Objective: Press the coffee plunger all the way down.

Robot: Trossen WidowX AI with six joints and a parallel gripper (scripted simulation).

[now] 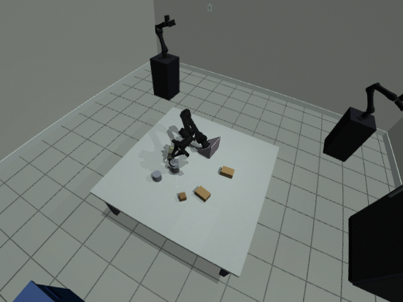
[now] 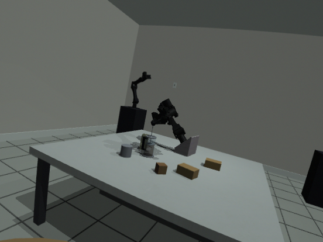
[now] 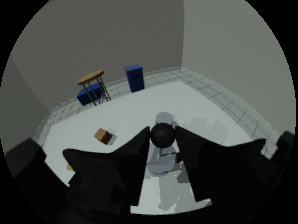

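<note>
Now: the coffee press 12 cm below my gripper tip, 2 cm behind it and 1 cm to the right of it.
</note>
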